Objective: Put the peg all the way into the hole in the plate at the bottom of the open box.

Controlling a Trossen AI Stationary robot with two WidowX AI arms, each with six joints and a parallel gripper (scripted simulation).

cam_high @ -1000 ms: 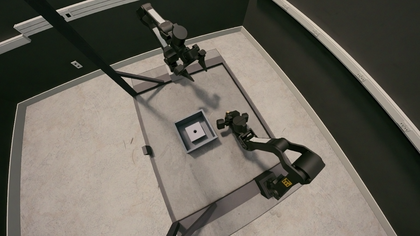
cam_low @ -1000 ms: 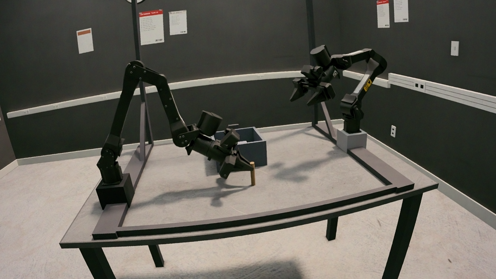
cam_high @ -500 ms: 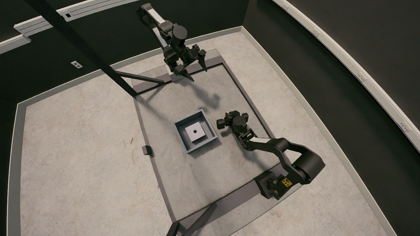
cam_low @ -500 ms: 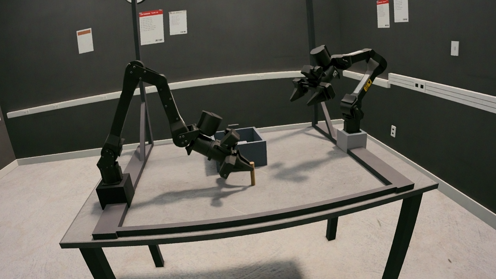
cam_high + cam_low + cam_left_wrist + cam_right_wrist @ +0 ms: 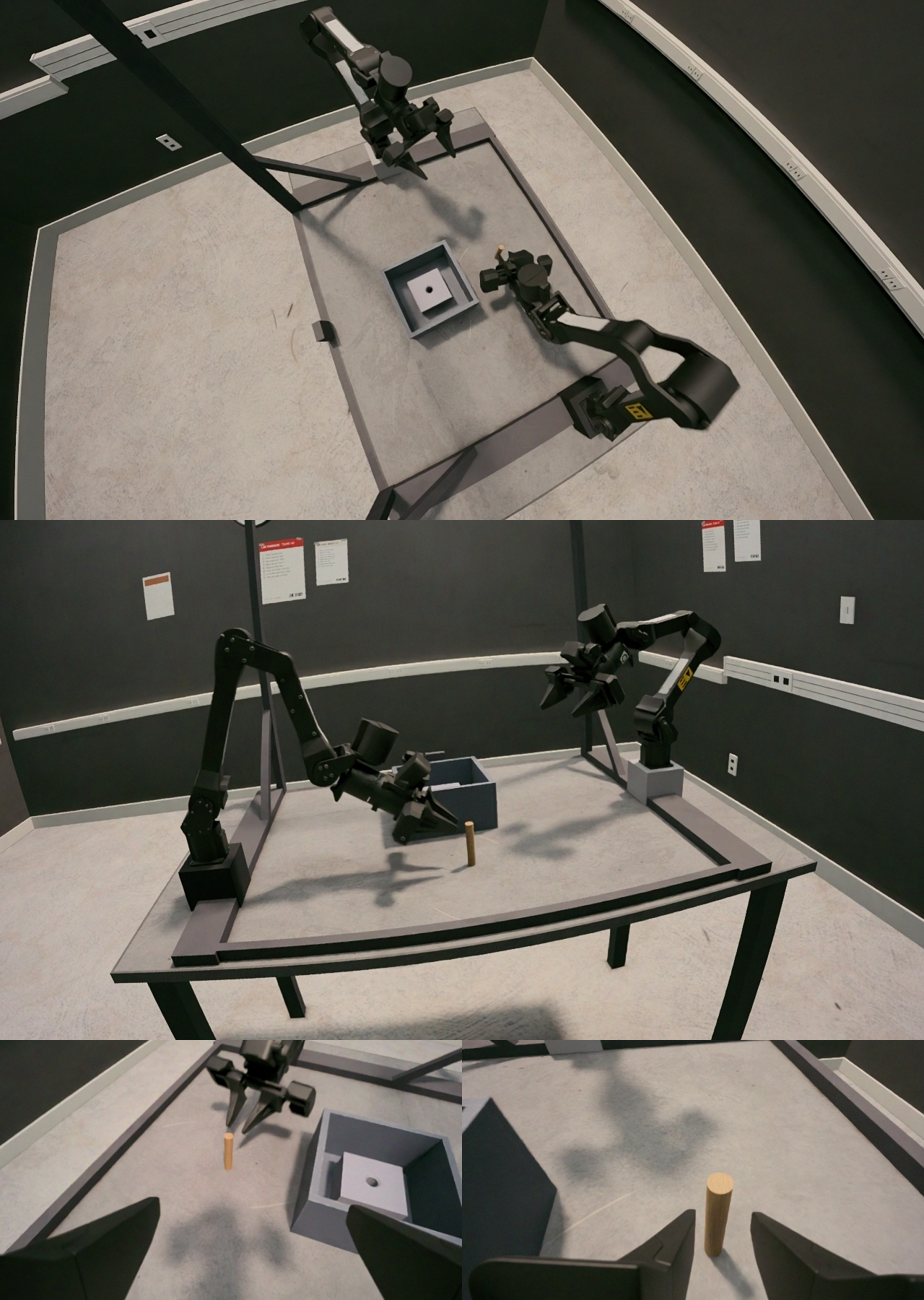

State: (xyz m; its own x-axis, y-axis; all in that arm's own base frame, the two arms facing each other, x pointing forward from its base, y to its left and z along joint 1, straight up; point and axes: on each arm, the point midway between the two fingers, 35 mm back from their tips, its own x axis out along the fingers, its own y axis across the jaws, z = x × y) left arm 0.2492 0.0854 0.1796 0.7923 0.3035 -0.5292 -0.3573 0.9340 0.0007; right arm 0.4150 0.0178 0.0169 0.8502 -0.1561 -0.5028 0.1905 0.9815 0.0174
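The wooden peg is 20 mm ahead of my right hand, 50 mm to the left of it and 60 mm below it. Also, from my right hand: pale plate: 210 mm behind, 80 mm to the left, 50 mm below; blue-grey box: 210 mm behind, 80 mm to the left, 70 mm below.
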